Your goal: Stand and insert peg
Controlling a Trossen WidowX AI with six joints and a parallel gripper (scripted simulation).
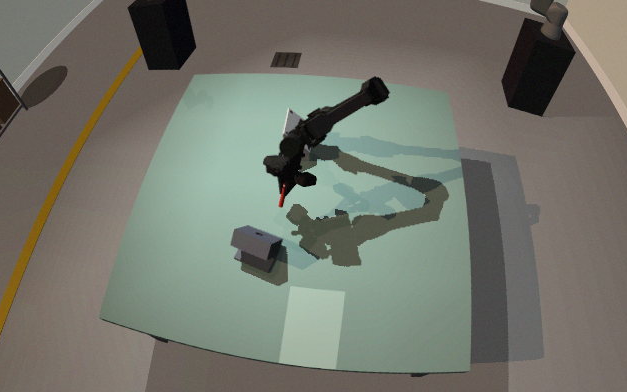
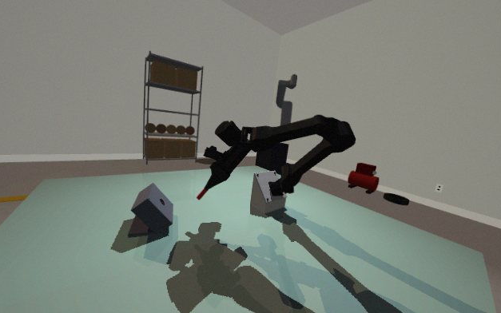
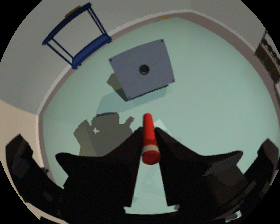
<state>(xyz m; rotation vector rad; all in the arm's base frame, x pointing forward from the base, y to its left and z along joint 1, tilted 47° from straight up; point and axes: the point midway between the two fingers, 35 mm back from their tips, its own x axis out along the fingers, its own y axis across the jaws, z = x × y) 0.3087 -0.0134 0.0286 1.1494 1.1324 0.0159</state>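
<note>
Now: the sloped panel 150 mm ahead of my gripper tip, 60 mm to the right of it and 70 mm below it. Round my gripper tip: peg: 10 mm behind, 10 mm above.
</note>
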